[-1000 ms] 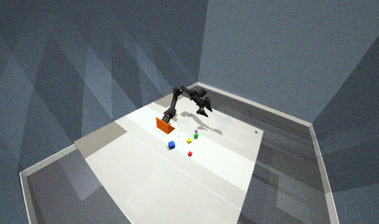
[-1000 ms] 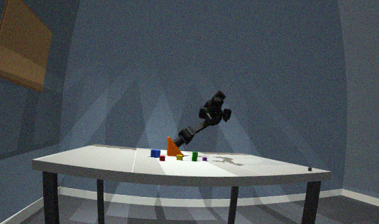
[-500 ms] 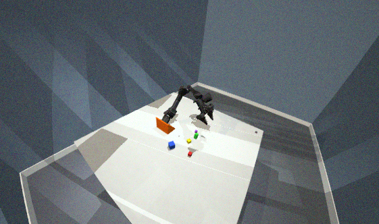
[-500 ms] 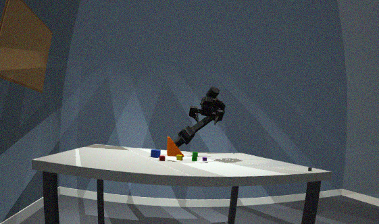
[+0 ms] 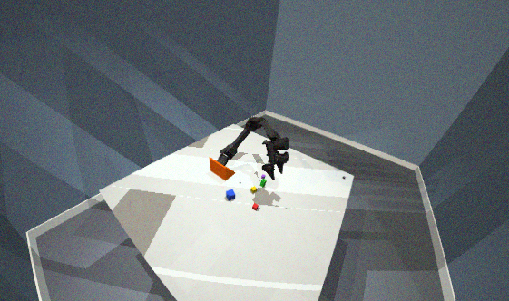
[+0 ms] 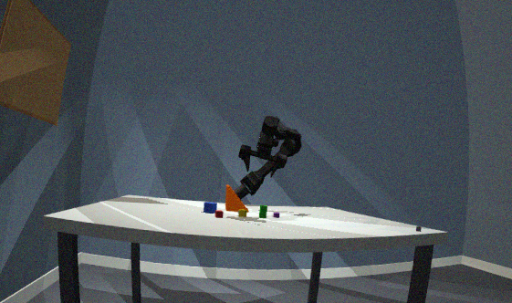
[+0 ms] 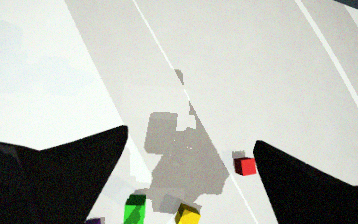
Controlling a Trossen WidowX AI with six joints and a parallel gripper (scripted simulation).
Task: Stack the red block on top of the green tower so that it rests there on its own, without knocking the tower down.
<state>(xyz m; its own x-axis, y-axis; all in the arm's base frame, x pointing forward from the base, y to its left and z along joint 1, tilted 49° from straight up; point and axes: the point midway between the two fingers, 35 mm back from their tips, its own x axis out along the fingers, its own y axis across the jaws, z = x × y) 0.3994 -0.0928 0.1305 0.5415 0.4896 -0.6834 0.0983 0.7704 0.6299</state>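
Now: gripper tip 170 mm above the red block, 140 mm to the left of it and 50 mm past it. From my gripper tip the other things lie so: small purple cube 170 mm below, 140 mm behind, 110 mm to the left; yellow cube 170 mm below, 130 mm behind, 40 mm to the right; blue cube 210 mm behind, 170 mm to the right, 160 mm below.
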